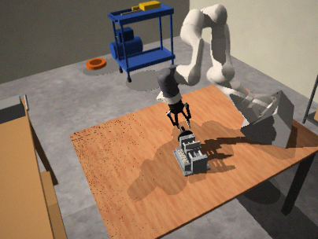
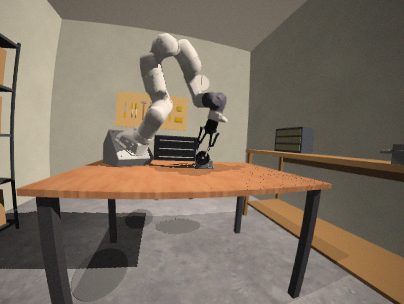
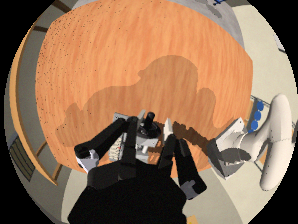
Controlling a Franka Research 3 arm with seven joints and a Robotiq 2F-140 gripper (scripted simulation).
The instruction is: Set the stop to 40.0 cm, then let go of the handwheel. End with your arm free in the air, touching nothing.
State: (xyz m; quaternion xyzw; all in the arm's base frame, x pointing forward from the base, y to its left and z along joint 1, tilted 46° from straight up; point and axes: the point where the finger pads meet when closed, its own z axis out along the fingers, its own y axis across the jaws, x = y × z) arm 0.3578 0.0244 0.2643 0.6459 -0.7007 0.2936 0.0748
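Right now my hand is 1 cm short of the handwheel, 2 cm to the right of it and 3 cm above it.
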